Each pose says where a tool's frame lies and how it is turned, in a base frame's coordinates. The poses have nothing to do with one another.
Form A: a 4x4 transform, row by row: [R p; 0 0 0 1], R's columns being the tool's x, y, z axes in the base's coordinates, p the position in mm. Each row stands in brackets.
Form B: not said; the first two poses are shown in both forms.
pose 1, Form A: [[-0.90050 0.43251 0.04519 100.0], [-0.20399 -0.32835 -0.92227 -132.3], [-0.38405 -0.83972 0.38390 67.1], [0 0 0 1]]
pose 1, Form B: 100.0 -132.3 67.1 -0.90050 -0.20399 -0.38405 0.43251 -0.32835 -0.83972
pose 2, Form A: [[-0.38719 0.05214 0.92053 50.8], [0.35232 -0.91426 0.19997 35.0], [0.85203 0.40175 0.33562 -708.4], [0 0 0 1]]
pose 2, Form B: 50.8 35.0 -708.4 -0.38719 0.35232 0.85203 0.05214 -0.91426 0.40175
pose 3, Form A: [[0.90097 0.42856 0.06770 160.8], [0.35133 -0.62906 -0.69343 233.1], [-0.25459 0.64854 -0.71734 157.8], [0 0 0 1]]
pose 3, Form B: 160.8 233.1 157.8 0.90097 0.35133 -0.25459 0.42856 -0.62906 0.64854
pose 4, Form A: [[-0.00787 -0.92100 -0.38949 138.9], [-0.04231 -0.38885 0.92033 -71.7], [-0.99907 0.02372 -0.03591 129.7], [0 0 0 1]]
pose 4, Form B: 138.9 -71.7 129.7 -0.00787 -0.04231 -0.99907 -0.92100 -0.38885 0.02372
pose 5, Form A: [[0.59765 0.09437 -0.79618 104.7], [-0.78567 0.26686 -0.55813 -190.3], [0.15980 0.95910 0.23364 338.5], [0 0 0 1]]
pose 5, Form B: 104.7 -190.3 338.5 0.59765 -0.78567 0.15980 0.09437 0.26686 0.95910
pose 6, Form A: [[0.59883 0.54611 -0.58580 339.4], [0.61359 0.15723 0.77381 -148.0], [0.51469 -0.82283 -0.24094 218.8], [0 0 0 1]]
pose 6, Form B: 339.4 -148.0 218.8 0.59883 0.61359 0.51469 0.54611 0.15723 -0.82283
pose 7, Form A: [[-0.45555 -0.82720 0.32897 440.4], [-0.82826 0.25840 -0.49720 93.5], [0.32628 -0.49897 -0.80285 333.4], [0 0 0 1]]
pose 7, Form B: 440.4 93.5 333.4 -0.45555 -0.82826 0.32628 -0.82720 0.25840 -0.49897
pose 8, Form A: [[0.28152 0.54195 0.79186 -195.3], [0.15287 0.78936 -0.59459 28.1], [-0.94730 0.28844 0.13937 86.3], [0 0 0 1]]
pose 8, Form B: -195.3 28.1 86.3 0.28152 0.15287 -0.94730 0.54195 0.78936 0.28844
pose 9, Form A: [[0.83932 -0.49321 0.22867 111.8], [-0.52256 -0.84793 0.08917 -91.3], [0.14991 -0.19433 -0.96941 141.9], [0 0 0 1]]
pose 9, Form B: 111.8 -91.3 141.9 0.83932 -0.52256 0.14991 -0.49321 -0.84793 -0.19433
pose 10, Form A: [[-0.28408 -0.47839 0.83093 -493.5], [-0.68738 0.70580 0.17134 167.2], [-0.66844 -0.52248 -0.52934 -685.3], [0 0 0 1]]
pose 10, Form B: -493.5 167.2 -685.3 -0.28408 -0.68738 -0.66844 -0.47839 0.70580 -0.52248
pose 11, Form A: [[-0.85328 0.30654 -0.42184 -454.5], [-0.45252 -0.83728 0.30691 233.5], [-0.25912 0.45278 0.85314 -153.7], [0 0 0 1]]
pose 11, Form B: -454.5 233.5 -153.7 -0.85328 -0.45252 -0.25912 0.30654 -0.83728 0.45278
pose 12, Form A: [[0.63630 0.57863 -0.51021 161.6], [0.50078 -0.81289 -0.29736 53.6], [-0.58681 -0.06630 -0.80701 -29.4], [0 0 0 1]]
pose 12, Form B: 161.6 53.6 -29.4 0.63630 0.50078 -0.58681 0.57863 -0.81289 -0.06630
